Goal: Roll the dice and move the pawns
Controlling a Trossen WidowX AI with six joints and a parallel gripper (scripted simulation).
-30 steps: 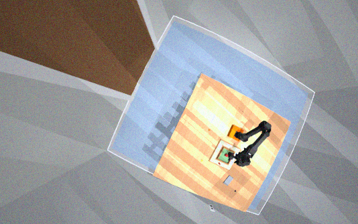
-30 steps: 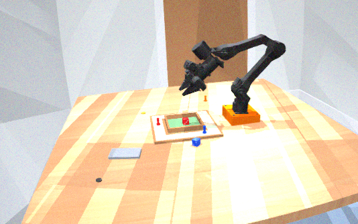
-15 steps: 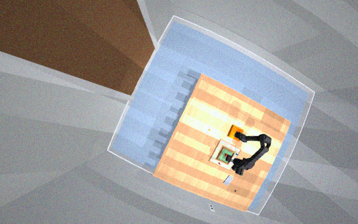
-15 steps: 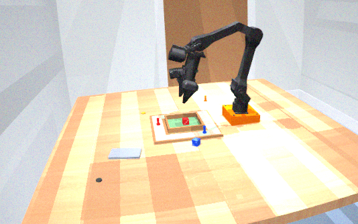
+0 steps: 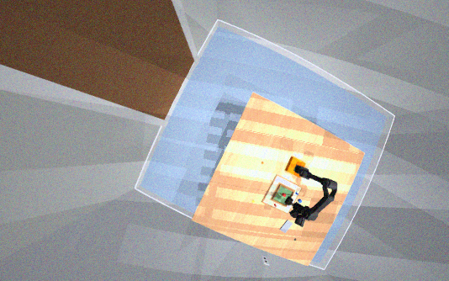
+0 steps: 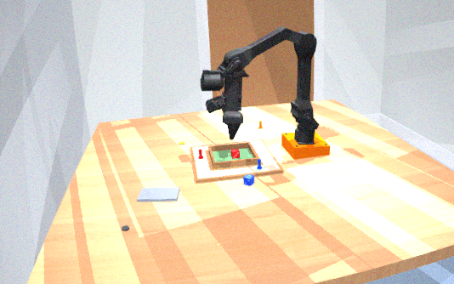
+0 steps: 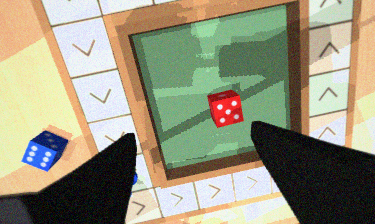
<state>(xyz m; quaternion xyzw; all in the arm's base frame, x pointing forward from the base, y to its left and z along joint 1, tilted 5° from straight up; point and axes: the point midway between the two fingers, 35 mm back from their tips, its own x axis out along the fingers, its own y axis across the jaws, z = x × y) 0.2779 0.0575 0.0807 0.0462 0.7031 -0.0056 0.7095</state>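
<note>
Right now my gripper tip is 11 cm short of the red pawn, 5 cm to the left of it and 8 cm above it. The rest, counted from my gripper tip: blue pawn: 8 cm behind, 7 cm to the left, 8 cm below; small yellow dot: 18 cm ahead, 24 cm to the right, 10 cm below; grey-blue card: 24 cm ahead, 18 cm to the left, 10 cm below.
</note>
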